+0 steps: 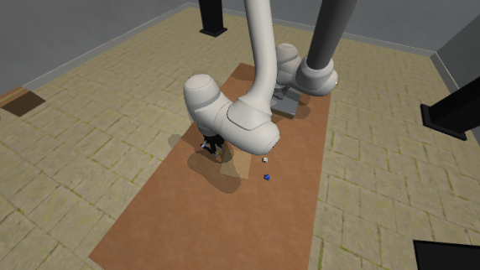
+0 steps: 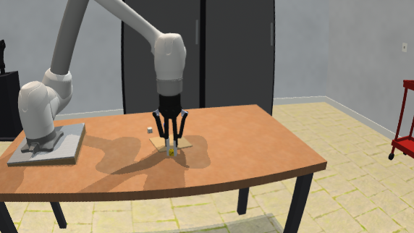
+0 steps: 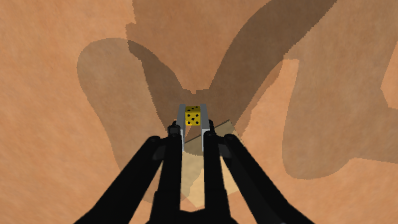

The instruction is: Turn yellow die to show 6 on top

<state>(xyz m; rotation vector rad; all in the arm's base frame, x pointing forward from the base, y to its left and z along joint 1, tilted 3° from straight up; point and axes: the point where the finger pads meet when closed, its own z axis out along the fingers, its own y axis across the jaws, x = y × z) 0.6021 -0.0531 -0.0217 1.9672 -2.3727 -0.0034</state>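
Now: hand 11 cm to the right of the tan mat, 3 cm above it and 1 cm past it. Round my hand: yellow die 2 cm below; blue die 28 cm to the left, 2 cm below, 2 cm behind; white die 23 cm to the left, 10 cm behind, 2 cm below.
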